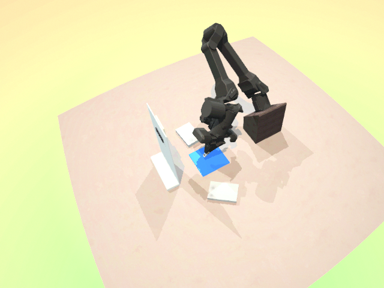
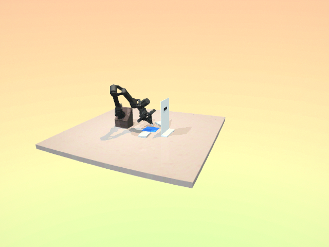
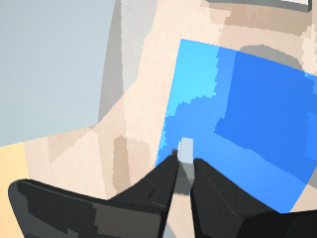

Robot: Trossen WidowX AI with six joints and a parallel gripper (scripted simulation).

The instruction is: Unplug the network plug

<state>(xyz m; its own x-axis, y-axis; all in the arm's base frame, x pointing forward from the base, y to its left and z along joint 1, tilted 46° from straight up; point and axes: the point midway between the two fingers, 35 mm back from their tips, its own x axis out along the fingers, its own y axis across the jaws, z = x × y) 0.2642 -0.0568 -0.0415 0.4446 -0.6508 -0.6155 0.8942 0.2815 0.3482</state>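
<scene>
Right now my gripper tip is 10 mm past the blue marked square and 50 mm above it. Round my gripper tip: network plug right at my gripper tip; then upright panel 140 mm ahead, 60 mm to the right, 80 mm above.
</scene>
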